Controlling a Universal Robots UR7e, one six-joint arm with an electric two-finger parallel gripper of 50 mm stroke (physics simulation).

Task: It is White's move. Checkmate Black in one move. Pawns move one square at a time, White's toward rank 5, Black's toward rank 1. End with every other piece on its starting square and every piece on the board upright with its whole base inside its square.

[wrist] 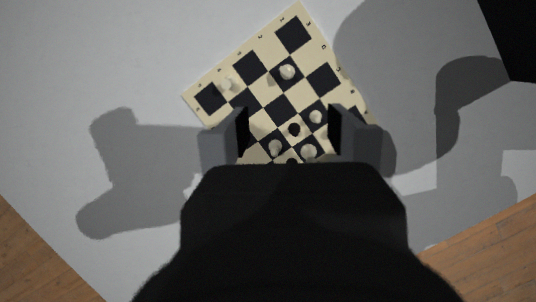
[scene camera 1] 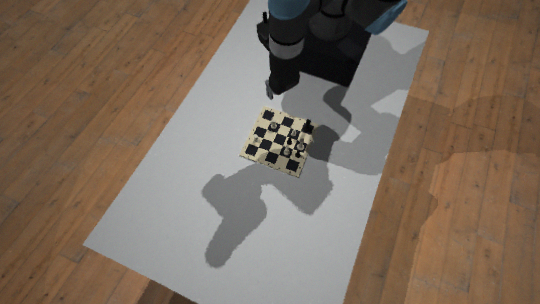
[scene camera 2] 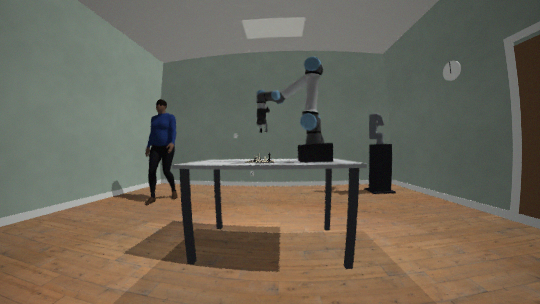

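A chessboard (scene camera 1: 269, 151) can be seen in the scene, and the wrist view shows the chessboard (wrist: 273, 103) too. With it is the gripper (scene camera 1: 278, 92), which the wrist view likewise shows, the gripper (wrist: 287, 122) being visible there.
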